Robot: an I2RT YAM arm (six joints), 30 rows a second.
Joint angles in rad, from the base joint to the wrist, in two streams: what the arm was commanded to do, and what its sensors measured. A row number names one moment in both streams.
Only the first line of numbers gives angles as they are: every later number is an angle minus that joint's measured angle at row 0.
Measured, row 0: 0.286 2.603 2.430 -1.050 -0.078 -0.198
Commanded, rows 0 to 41: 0.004 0.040 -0.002 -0.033 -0.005 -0.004; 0.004 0.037 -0.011 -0.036 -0.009 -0.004; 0.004 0.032 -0.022 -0.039 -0.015 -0.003; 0.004 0.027 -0.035 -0.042 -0.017 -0.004; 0.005 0.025 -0.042 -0.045 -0.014 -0.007; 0.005 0.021 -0.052 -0.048 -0.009 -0.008; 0.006 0.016 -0.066 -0.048 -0.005 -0.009; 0.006 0.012 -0.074 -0.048 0.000 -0.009; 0.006 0.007 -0.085 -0.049 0.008 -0.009; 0.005 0.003 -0.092 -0.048 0.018 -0.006; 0.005 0.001 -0.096 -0.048 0.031 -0.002; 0.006 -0.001 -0.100 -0.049 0.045 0.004; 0.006 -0.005 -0.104 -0.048 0.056 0.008; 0.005 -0.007 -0.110 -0.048 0.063 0.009; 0.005 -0.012 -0.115 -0.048 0.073 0.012; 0.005 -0.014 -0.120 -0.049 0.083 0.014; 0.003 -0.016 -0.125 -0.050 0.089 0.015; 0.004 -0.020 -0.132 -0.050 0.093 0.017; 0.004 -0.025 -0.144 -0.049 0.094 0.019; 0.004 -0.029 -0.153 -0.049 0.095 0.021; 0.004 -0.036 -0.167 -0.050 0.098 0.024; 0.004 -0.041 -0.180 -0.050 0.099 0.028; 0.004 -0.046 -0.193 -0.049 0.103 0.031; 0.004 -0.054 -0.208 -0.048 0.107 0.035; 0.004 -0.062 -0.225 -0.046 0.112 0.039; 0.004 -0.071 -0.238 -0.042 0.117 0.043; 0.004 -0.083 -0.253 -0.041 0.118 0.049; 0.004 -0.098 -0.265 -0.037 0.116 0.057; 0.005 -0.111 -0.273 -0.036 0.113 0.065; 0.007 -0.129 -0.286 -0.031 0.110 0.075; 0.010 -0.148 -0.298 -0.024 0.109 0.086; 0.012 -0.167 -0.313 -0.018 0.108 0.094; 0.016 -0.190 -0.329 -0.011 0.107 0.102; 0.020 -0.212 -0.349 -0.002 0.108 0.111; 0.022 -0.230 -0.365 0.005 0.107 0.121; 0.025 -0.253 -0.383 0.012 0.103 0.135; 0.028 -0.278 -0.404 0.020 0.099 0.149; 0.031 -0.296 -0.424 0.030 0.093 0.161; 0.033 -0.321 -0.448 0.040 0.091 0.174; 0.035 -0.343 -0.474 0.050 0.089 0.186; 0.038 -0.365 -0.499 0.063 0.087 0.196; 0.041 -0.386 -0.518 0.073 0.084 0.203
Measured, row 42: 0.024 -0.303 -0.466 0.060 0.086 0.150
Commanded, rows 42 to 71: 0.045 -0.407 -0.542 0.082 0.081 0.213; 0.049 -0.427 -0.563 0.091 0.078 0.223; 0.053 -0.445 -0.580 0.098 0.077 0.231; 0.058 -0.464 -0.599 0.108 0.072 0.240; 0.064 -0.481 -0.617 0.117 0.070 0.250; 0.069 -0.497 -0.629 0.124 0.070 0.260; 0.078 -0.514 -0.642 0.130 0.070 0.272; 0.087 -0.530 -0.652 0.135 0.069 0.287; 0.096 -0.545 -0.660 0.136 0.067 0.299; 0.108 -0.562 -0.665 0.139 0.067 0.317; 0.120 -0.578 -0.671 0.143 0.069 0.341; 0.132 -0.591 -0.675 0.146 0.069 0.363; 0.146 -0.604 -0.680 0.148 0.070 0.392; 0.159 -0.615 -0.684 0.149 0.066 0.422; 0.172 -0.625 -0.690 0.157 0.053 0.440; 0.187 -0.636 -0.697 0.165 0.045 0.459; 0.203 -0.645 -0.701 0.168 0.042 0.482; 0.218 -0.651 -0.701 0.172 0.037 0.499; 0.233 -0.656 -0.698 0.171 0.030 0.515; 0.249 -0.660 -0.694 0.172 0.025 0.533; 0.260 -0.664 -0.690 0.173 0.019 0.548; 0.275 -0.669 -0.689 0.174 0.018 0.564; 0.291 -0.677 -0.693 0.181 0.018 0.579; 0.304 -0.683 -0.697 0.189 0.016 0.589; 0.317 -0.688 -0.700 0.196 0.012 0.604; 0.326 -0.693 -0.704 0.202 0.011 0.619; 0.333 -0.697 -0.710 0.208 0.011 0.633; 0.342 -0.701 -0.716 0.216 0.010 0.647; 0.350 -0.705 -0.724 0.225 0.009 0.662; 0.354 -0.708 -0.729 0.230 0.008 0.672
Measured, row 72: 0.340 -0.668 -0.696 0.204 0.013 0.601
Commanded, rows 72 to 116: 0.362 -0.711 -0.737 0.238 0.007 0.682; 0.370 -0.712 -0.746 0.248 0.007 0.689; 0.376 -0.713 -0.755 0.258 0.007 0.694; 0.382 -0.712 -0.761 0.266 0.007 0.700; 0.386 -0.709 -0.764 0.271 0.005 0.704; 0.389 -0.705 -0.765 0.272 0.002 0.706; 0.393 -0.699 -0.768 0.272 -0.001 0.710; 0.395 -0.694 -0.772 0.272 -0.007 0.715; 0.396 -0.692 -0.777 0.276 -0.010 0.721; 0.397 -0.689 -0.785 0.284 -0.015 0.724; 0.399 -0.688 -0.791 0.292 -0.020 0.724; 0.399 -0.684 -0.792 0.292 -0.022 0.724; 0.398 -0.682 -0.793 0.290 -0.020 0.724; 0.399 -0.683 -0.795 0.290 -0.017 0.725; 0.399 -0.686 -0.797 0.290 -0.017 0.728; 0.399 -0.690 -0.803 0.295 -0.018 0.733; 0.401 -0.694 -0.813 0.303 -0.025 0.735; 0.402 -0.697 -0.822 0.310 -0.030 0.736; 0.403 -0.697 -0.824 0.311 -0.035 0.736; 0.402 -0.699 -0.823 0.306 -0.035 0.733; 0.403 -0.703 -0.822 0.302 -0.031 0.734; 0.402 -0.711 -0.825 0.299 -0.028 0.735; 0.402 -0.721 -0.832 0.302 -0.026 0.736; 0.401 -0.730 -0.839 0.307 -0.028 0.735; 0.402 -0.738 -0.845 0.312 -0.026 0.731; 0.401 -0.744 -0.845 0.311 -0.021 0.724; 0.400 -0.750 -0.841 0.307 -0.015 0.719; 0.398 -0.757 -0.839 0.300 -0.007 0.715; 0.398 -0.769 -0.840 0.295 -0.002 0.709; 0.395 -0.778 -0.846 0.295 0.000 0.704; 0.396 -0.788 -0.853 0.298 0.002 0.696; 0.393 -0.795 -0.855 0.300 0.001 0.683; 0.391 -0.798 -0.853 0.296 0.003 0.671; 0.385 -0.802 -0.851 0.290 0.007 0.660; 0.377 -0.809 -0.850 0.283 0.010 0.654; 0.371 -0.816 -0.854 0.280 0.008 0.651; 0.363 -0.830 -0.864 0.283 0.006 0.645; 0.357 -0.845 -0.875 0.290 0.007 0.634; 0.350 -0.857 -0.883 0.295 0.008 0.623; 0.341 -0.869 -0.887 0.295 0.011 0.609; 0.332 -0.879 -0.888 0.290 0.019 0.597; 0.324 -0.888 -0.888 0.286 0.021 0.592; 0.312 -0.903 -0.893 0.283 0.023 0.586; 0.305 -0.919 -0.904 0.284 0.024 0.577; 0.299 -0.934 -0.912 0.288 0.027 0.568
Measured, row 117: 0.320 -0.879 -0.880 0.299 -0.002 0.611
